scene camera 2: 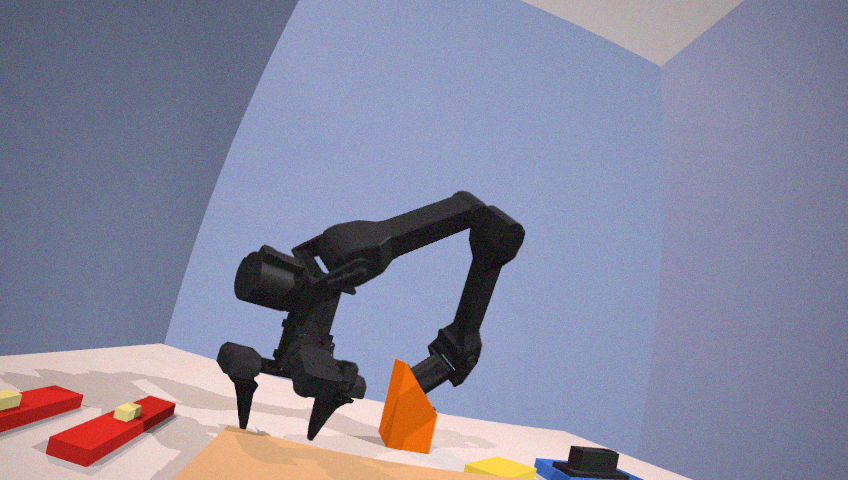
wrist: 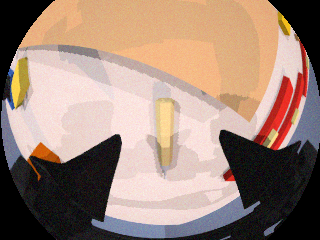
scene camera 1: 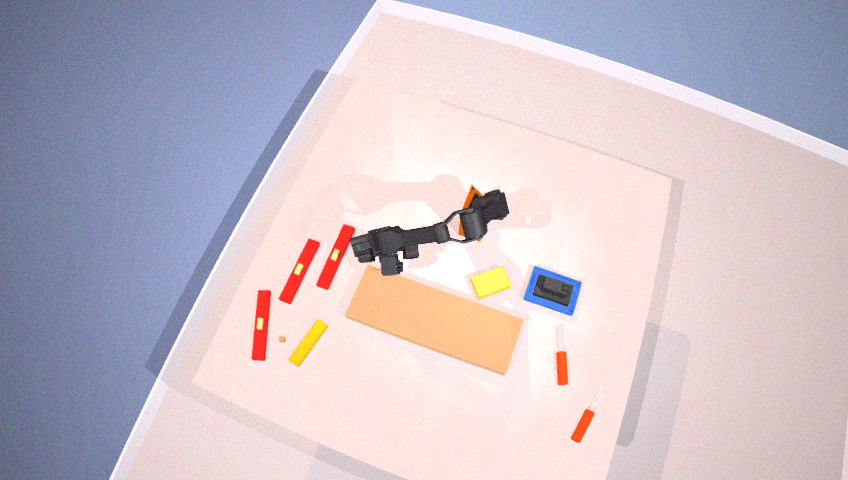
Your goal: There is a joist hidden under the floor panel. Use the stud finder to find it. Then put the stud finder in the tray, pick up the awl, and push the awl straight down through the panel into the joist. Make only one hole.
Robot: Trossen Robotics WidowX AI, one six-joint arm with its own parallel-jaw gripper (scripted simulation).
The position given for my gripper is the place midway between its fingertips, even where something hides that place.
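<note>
My gripper [scene camera 2: 276,436] [scene camera 1: 389,258] [wrist: 172,137] is open and holds nothing. There is a stud finder [scene camera 1: 547,288] in the scene, and I can see an awl [wrist: 165,108] as well. A yellow block [scene camera 1: 494,281] is here too.
</note>
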